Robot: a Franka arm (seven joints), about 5 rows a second.
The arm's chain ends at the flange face. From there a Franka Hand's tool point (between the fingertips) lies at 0.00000 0.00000 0.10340 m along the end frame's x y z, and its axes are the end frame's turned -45 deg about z.
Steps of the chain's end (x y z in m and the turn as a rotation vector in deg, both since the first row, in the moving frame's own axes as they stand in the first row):
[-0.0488 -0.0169 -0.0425 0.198 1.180 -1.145]
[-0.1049 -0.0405 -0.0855 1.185 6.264 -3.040]
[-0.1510 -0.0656 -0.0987 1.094 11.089 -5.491]
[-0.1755 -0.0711 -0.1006 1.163 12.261 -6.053]
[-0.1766 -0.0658 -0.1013 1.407 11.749 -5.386]
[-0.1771 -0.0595 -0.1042 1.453 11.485 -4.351]
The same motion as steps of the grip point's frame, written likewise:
[-0.0208 -0.0452 -0.0425 -0.694 0.974 -1.145]
[-0.0359 -0.0966 -0.0861 -3.591 5.267 -3.040]
[-0.0444 -0.1412 -0.1006 -7.068 8.615 -5.491]
[-0.0561 -0.1612 -0.1030 -7.847 9.492 -6.053]
[-0.0611 -0.1591 -0.1035 -7.313 9.303 -5.386]
[-0.0663 -0.1552 -0.1063 -7.094 9.149 -4.351]

